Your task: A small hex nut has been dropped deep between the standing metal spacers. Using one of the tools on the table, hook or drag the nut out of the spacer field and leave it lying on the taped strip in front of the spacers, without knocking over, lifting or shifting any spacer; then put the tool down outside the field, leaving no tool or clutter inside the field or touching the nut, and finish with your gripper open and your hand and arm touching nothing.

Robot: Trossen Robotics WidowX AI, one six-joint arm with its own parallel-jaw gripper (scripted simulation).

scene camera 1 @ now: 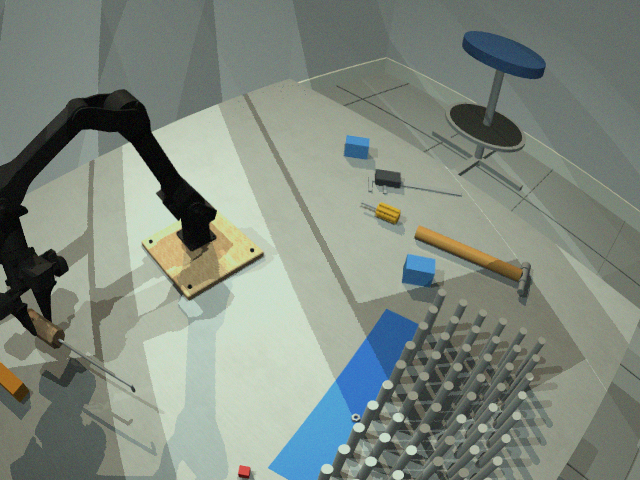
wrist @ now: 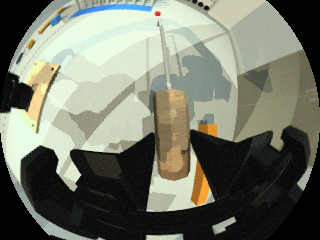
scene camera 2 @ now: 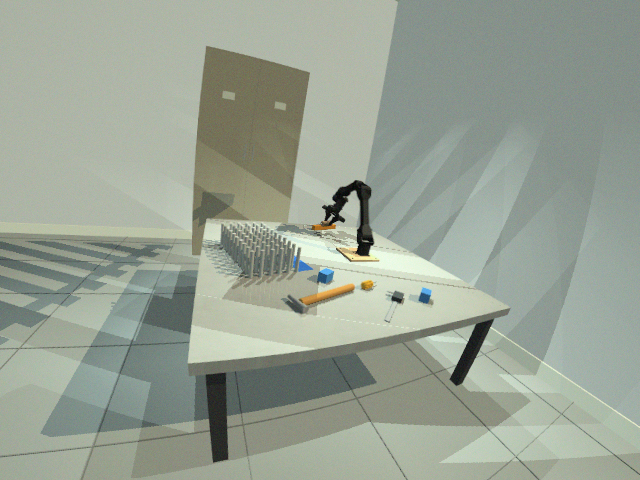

Scene:
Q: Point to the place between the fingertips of the gripper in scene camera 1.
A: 42, 329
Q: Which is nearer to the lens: the hook rod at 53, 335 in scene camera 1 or the blue block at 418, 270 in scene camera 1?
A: The hook rod.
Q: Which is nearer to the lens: the hook rod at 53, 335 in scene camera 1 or the hammer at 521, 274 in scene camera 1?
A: The hook rod.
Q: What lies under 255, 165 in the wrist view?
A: The gripper.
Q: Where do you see a hook rod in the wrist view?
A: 170, 107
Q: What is the gripper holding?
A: A hook rod.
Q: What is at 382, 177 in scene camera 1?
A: A black-handled tool.

